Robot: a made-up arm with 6 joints.
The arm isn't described. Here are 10 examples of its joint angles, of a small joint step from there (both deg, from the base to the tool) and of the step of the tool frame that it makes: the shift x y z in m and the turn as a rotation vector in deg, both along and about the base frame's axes.
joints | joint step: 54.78 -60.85 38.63 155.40 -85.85 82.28 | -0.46 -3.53 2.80 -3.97 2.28 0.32
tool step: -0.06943 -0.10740 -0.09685 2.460 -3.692 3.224
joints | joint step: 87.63 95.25 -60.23 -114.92 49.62 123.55 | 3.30 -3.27 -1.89 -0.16 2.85 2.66
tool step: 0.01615 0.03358 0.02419 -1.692 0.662 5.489
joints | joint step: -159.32 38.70 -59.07 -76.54 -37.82 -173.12 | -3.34 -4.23 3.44 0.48 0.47 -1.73
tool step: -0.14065 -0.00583 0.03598 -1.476 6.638 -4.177
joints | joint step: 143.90 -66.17 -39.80 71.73 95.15 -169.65 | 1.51 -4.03 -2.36 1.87 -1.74 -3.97
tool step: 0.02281 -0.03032 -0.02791 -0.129 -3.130 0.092
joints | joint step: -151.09 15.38 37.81 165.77 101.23 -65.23 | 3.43 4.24 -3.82 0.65 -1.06 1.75
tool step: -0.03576 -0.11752 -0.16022 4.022 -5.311 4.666
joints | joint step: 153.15 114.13 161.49 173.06 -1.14 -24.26 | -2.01 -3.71 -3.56 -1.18 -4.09 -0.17
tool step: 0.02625 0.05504 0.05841 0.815 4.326 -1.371
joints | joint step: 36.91 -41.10 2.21 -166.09 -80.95 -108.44 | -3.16 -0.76 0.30 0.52 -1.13 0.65
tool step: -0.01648 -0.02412 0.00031 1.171 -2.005 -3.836
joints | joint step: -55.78 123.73 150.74 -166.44 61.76 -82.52 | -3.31 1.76 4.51 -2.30 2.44 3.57
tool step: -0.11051 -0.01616 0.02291 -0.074 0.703 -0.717
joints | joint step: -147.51 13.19 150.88 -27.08 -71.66 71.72 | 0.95 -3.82 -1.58 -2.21 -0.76 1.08
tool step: 0.06946 0.04536 -0.02761 0.766 2.946 1.234
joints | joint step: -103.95 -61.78 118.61 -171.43 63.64 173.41 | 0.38 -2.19 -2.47 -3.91 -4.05 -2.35
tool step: 0.01056 0.02607 -0.02641 -2.671 5.835 1.946
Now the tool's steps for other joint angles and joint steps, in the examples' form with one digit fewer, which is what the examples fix.
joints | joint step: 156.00 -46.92 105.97 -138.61 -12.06 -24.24 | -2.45 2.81 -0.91 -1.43 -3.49 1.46
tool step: -0.0834 -0.0463 0.0961 0.53 -1.18 -4.20
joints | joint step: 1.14 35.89 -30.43 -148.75 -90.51 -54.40 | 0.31 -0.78 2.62 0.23 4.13 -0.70
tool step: 0.0472 0.0093 0.0370 -1.50 0.46 -0.16
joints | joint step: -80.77 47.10 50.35 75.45 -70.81 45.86 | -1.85 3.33 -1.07 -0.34 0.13 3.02
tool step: -0.0563 -0.0399 -0.1244 6.95 1.69 -1.01
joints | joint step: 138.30 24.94 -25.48 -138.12 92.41 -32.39 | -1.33 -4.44 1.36 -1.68 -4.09 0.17
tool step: -0.0099 0.0392 0.0791 3.54 8.65 -0.67
